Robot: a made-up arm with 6 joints.
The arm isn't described. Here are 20 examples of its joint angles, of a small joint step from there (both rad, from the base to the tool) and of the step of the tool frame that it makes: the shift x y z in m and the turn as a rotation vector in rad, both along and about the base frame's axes.
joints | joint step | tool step
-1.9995 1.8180 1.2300 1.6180 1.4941 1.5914 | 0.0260 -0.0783 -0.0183 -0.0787 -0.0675 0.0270 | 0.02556 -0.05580 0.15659 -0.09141 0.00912 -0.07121
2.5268 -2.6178 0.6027 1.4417 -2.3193 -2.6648 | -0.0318 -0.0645 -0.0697 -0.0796 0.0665 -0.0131 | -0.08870 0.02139 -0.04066 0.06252 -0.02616 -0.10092
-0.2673 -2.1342 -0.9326 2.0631 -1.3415 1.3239 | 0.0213 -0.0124 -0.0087 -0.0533 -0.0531 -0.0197 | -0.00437 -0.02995 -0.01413 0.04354 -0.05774 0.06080
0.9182 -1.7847 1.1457 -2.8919 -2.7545 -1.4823 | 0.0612 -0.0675 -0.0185 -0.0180 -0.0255 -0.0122 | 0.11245 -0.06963 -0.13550 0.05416 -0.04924 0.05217
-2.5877 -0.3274 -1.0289 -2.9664 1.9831 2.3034 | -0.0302 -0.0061 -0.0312 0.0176 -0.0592 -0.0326 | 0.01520 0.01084 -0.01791 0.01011 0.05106 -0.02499
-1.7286 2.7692 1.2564 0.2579 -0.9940 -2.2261 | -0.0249 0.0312 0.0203 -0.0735 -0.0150 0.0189 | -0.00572 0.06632 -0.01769 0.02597 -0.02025 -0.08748
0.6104 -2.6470 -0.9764 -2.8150 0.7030 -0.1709 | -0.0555 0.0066 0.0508 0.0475 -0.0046 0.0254 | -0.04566 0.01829 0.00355 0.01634 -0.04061 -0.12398
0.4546 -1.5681 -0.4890 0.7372 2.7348 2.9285 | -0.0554 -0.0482 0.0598 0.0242 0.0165 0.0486 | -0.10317 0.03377 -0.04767 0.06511 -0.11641 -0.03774
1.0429 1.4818 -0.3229 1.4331 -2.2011 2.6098 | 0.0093 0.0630 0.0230 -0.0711 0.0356 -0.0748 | -0.01633 -0.01935 -0.09245 0.03121 0.00123 -0.02401
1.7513 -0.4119 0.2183 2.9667 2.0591 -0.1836 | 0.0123 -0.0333 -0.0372 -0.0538 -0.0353 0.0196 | 0.01134 -0.04838 -0.01764 0.02528 0.05038 0.05726
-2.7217 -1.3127 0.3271 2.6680 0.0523 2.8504 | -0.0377 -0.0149 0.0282 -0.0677 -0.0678 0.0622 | 0.05816 -0.03596 -0.02802 -0.06899 0.08250 -0.02932
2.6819 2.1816 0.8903 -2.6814 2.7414 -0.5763 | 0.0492 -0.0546 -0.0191 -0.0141 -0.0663 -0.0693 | -0.08987 -0.03606 0.07496 0.05596 0.09292 0.09667
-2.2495 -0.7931 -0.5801 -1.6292 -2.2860 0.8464 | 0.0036 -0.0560 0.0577 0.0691 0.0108 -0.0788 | 0.03290 0.05736 0.02034 0.02942 0.12206 -0.03754
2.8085 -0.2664 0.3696 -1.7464 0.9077 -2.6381 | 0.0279 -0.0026 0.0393 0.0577 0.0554 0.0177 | 0.01705 -0.00511 0.02518 0.02686 0.01184 -0.05550
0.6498 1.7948 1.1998 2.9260 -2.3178 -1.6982 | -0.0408 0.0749 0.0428 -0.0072 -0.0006 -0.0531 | 0.02052 -0.08951 -0.12810 -0.01512 0.01749 0.00681
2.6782 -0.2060 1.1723 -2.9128 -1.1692 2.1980 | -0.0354 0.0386 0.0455 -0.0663 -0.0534 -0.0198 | -0.04600 0.01730 0.01352 0.03830 0.04283 0.04218
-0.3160 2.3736 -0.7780 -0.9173 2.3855 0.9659 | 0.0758 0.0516 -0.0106 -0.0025 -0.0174 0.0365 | -0.03517 0.03470 -0.00821 -0.00217 0.09719 0.07844
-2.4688 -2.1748 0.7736 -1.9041 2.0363 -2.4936 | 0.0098 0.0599 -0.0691 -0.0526 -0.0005 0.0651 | 0.00117 0.01709 0.15932 0.18074 -0.08973 0.01036
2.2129 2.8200 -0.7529 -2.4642 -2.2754 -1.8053 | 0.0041 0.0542 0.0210 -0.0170 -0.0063 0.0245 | 0.03966 -0.05389 -0.00501 0.00168 -0.03006 0.02800
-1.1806 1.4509 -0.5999 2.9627 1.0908 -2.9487 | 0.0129 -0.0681 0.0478 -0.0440 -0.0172 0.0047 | 0.03853 -0.05404 0.06817 -0.12959 -0.03633 -0.02553
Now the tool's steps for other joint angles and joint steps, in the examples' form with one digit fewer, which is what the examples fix.
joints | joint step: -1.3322 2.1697 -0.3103 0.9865 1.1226 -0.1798 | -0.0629 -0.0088 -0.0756 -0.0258 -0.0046 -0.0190
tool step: -0.0546 0.0214 0.0472 0.0768 0.0408 -0.0876
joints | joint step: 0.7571 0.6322 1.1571 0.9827 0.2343 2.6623 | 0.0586 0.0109 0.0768 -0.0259 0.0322 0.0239
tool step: -0.0671 0.0494 0.0250 0.0560 -0.0699 0.0797
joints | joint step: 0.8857 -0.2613 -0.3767 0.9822 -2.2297 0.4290 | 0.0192 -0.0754 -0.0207 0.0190 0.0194 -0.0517
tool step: -0.0745 -0.0812 0.0074 0.0462 -0.1019 0.0173
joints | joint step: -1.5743 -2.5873 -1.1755 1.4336 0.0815 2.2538 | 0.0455 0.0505 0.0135 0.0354 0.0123 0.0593
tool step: -0.0338 0.0361 0.0419 0.0298 0.0287 -0.0455
